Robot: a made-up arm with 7 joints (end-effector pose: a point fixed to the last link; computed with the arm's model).
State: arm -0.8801 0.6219 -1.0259 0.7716 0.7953 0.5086 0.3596
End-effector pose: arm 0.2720 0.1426 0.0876 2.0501 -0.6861 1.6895
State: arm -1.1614 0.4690 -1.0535 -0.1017 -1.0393 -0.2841 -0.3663
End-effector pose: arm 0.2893 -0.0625 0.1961 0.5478 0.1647 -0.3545
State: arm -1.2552 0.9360 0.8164 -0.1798 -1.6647 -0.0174 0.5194
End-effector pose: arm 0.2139 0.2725 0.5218 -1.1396 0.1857 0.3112
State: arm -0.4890 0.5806 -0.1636 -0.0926 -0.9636 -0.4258 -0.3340
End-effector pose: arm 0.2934 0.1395 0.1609 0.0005 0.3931 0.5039
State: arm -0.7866 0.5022 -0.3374 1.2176 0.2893 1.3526 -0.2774
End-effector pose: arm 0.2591 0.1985 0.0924 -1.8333 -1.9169 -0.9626
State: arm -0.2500 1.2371 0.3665 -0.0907 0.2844 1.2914 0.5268
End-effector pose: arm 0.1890 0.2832 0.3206 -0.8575 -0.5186 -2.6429
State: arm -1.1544 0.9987 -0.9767 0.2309 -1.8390 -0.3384 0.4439
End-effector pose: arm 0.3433 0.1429 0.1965 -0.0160 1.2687 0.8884
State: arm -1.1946 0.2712 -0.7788 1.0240 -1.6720 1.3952 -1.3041
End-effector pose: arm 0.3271 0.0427 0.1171 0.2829 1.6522 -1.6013
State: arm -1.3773 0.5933 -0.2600 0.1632 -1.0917 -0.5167 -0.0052
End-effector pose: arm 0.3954 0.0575 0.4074 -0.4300 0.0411 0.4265
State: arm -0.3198 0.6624 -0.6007 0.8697 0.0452 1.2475 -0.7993
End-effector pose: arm 0.1151 0.2495 0.0312 -1.8887 -2.2618 -0.1854
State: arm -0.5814 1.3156 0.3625 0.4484 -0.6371 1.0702 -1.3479
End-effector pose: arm 0.2229 0.3932 0.3482 0.7534 1.3404 0.3158
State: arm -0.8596 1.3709 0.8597 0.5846 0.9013 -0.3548 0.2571
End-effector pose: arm 0.1590 0.4104 0.4955 0.6304 -0.6673 2.9144
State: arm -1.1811 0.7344 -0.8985 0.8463 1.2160 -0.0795 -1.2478
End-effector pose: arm 0.4050 0.1411 0.1985 -3.0123 0.1010 -0.2299
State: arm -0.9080 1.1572 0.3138 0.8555 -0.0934 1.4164 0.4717
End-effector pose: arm 0.2494 0.3510 0.3480 -0.5920 -1.9490 -1.9992
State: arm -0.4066 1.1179 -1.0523 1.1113 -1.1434 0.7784 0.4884
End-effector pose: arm 0.0628 0.3802 0.1145 -1.4535 -1.6057 -1.4821
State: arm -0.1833 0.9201 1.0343 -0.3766 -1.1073 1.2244 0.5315
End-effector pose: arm 0.1170 0.3295 0.3522 0.2133 1.3950 1.7323
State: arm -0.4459 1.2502 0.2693 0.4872 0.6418 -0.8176 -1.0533
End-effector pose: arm 0.2773 0.3687 0.3377 2.4368 -0.2273 0.6564
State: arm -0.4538 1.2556 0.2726 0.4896 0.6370 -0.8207 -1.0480
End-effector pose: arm 0.2773 0.3691 0.3419 2.4290 -0.2373 0.6753
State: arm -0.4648 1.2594 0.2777 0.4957 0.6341 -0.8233 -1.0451
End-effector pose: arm 0.2775 0.3701 0.3462 2.4210 -0.2421 0.6962
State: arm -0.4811 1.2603 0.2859 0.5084 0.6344 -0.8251 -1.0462
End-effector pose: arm 0.2779 0.3720 0.3509 2.4121 -0.2376 0.7207
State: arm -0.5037 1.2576 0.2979 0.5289 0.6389 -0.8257 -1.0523
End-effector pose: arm 0.2784 0.3750 0.3557 2.4019 -0.2216 0.7489
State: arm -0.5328 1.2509 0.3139 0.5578 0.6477 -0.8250 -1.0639
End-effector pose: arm 0.2790 0.3791 0.3604 2.3893 -0.1929 0.7795
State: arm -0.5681 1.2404 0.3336 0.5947 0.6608 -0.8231 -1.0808
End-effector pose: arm 0.2799 0.3842 0.3648 2.3729 -0.1521 0.8103
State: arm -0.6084 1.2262 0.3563 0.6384 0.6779 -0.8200 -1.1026
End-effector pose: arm 0.2810 0.3899 0.3683 2.3519 -0.1009 0.8376
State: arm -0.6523 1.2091 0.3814 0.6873 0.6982 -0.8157 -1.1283
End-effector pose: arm 0.2825 0.3959 0.3706 2.3255 -0.0420 0.8590
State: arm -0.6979 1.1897 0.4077 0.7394 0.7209 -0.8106 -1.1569
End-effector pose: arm 0.2845 0.4017 0.3713 2.2943 0.0208 0.8711
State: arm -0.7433 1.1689 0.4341 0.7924 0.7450 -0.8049 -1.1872
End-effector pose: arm 0.2871 0.4067 0.3704 2.2597 0.0834 0.8723
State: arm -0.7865 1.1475 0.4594 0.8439 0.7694 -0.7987 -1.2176
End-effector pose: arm 0.2904 0.4108 0.3681 2.2238 0.1421 0.8628
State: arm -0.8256 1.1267 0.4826 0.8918 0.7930 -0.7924 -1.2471
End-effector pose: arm 0.2943 0.4136 0.3647 2.1894 0.1945 0.8440
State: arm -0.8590 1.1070 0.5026 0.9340 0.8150 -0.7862 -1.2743
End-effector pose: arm 0.2984 0.4152 0.3605 2.1589 0.2389 0.8184
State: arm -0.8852 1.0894 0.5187 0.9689 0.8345 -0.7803 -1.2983
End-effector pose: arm 0.3024 0.4158 0.3559 2.1347 0.2753 0.7890
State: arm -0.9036 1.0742 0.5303 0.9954 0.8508 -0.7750 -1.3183
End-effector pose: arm 0.3060 0.4157 0.3512 2.1178 0.3038 0.7590
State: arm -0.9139 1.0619 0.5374 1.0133 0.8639 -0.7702 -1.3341
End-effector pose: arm 0.3089 0.4151 0.3467 2.1091 0.3261 0.7305
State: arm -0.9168 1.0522 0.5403 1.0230 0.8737 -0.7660 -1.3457
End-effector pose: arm 0.3109 0.4143 0.3424 2.1077 0.3430 0.7051
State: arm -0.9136 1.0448 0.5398 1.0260 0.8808 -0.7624 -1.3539
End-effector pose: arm 0.3122 0.4135 0.3383 2.1123 0.3559 0.6826
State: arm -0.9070 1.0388 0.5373 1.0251 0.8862 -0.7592 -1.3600
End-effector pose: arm 0.3130 0.4127 0.3345 2.1203 0.3663 0.6624
